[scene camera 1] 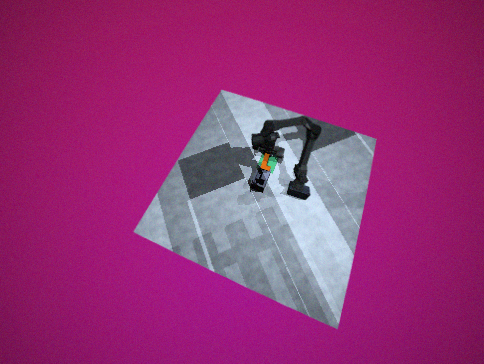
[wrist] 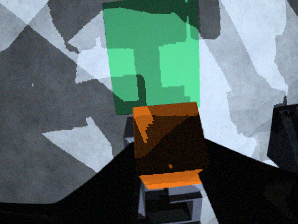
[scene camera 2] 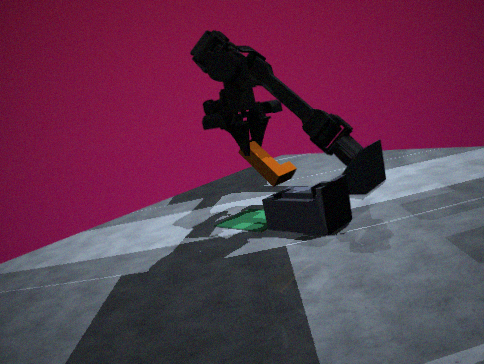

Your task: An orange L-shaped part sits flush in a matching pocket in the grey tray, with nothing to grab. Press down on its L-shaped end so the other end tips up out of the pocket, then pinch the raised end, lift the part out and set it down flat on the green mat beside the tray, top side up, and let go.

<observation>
my gripper: holds an orange L-shaped part (scene camera 2: 267,166)
</observation>
